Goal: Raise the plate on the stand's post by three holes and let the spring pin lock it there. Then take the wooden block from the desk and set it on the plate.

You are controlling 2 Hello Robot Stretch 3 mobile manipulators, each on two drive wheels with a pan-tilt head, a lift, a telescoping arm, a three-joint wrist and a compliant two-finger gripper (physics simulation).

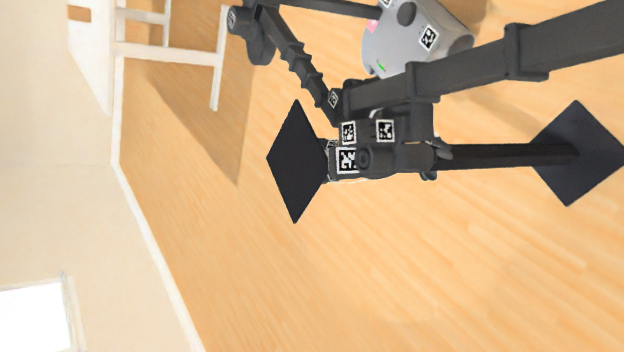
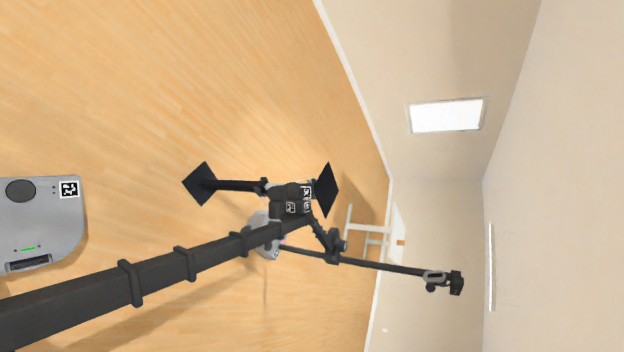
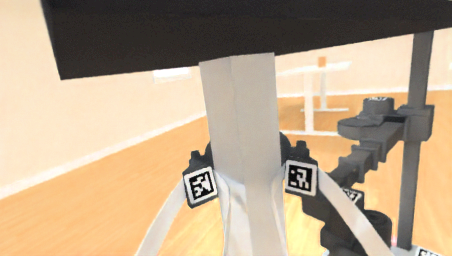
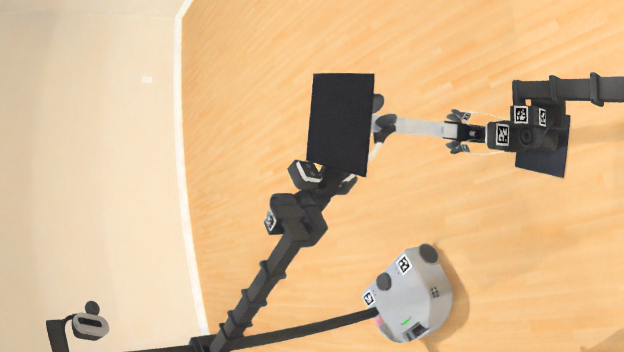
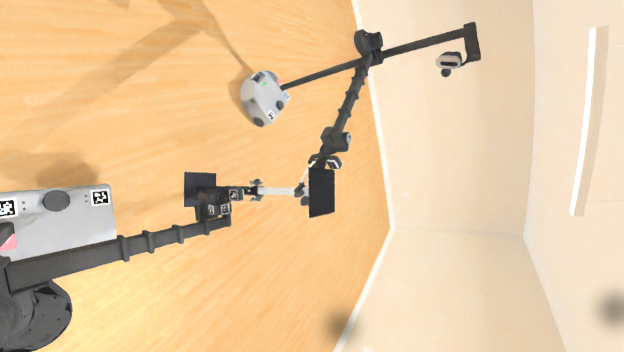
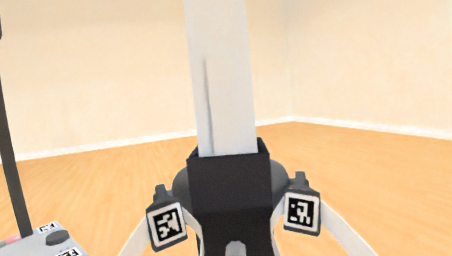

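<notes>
The stand's black plate [image 1: 297,165] [image 2: 328,190] [image 3: 200,35] [image 4: 341,122] [image 5: 321,192] tops a pale inner post [image 3: 242,95] [image 4: 420,127] [image 5: 276,191] [image 6: 222,75], which rises from a black sleeve [image 1: 490,156] [image 6: 230,195]. r1's gripper [image 3: 247,145] [image 5: 302,195] is shut on the pale post just below the plate. r2's gripper [image 4: 456,131] [image 5: 255,190] [image 6: 230,175] is shut on the sleeve near its top. The grey spring pin [image 6: 235,247] shows at the lower edge; its seating cannot be told. The wooden block [image 1: 80,13] [image 2: 400,242] [image 3: 322,61] lies on the white desk [image 1: 92,55] [image 3: 337,66].
r2's grey base [image 1: 410,40] and r1's grey base [image 4: 425,300] [image 5: 262,97] stand on different sides of the stand. The stand's square foot [image 1: 600,145] [image 2: 196,185] rests on the floor. The desk's white legs [image 1: 165,52] stand near the wall [image 1: 50,200].
</notes>
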